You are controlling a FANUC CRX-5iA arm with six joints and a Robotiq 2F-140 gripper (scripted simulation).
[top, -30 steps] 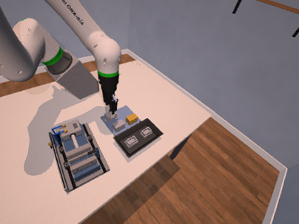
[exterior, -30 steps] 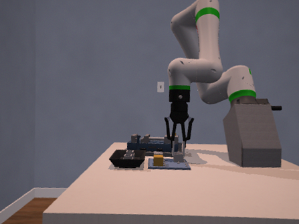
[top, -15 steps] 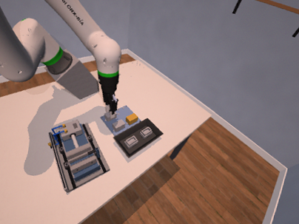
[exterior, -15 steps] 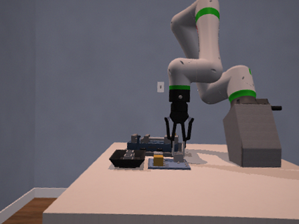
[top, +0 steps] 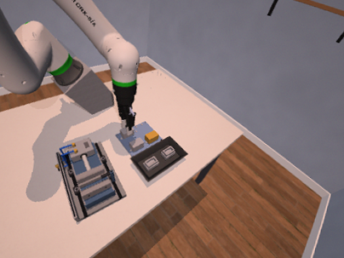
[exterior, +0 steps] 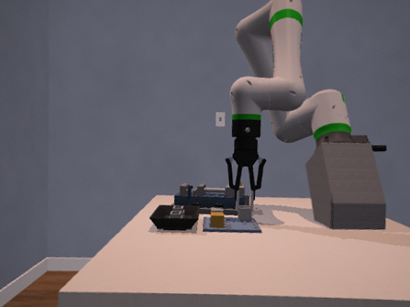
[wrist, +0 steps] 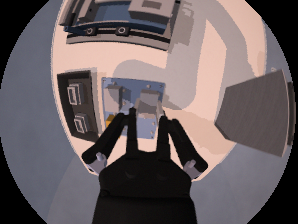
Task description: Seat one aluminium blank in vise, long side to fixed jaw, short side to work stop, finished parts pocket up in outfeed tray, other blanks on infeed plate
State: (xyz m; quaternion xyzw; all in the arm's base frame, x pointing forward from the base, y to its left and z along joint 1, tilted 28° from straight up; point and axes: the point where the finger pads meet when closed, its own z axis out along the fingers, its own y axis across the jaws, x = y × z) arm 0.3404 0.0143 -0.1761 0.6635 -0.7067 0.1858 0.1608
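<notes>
The vise lies 90 mm ahead of my hand, 250 mm to the right of it and 30 mm below it. Also, from my hand: brass blank (100 mm ahead, 80 mm to the left, 50 mm below).
</notes>
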